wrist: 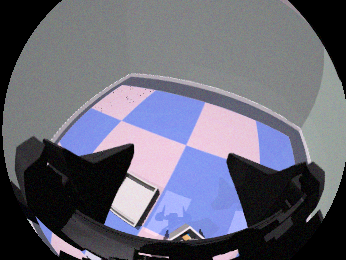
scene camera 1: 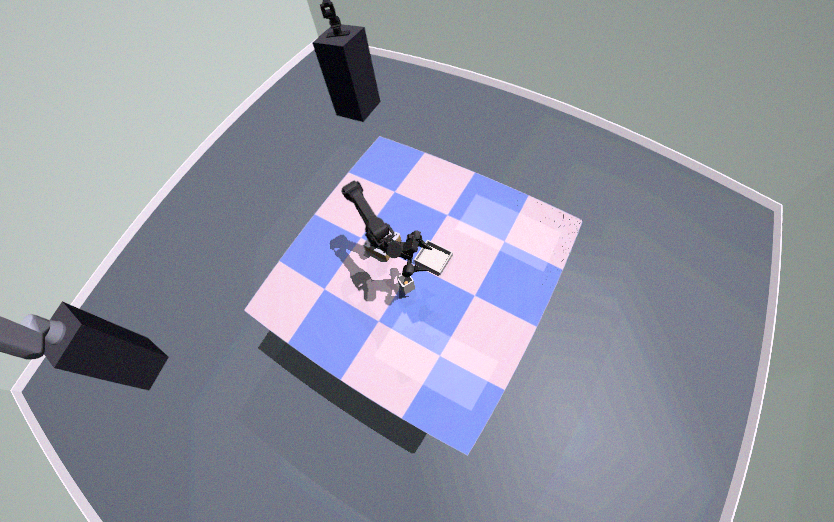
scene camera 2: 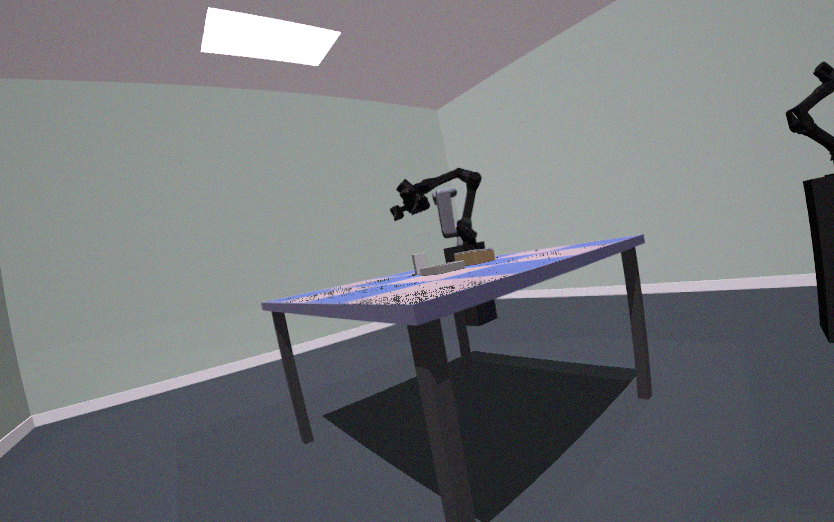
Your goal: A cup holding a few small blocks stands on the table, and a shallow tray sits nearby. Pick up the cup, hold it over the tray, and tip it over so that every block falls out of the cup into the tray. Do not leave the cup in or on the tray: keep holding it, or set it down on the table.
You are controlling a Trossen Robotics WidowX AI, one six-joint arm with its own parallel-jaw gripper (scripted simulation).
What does my gripper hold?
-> Nothing.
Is my gripper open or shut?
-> Open.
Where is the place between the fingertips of my gripper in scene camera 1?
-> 430, 259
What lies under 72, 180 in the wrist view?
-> My gripper.
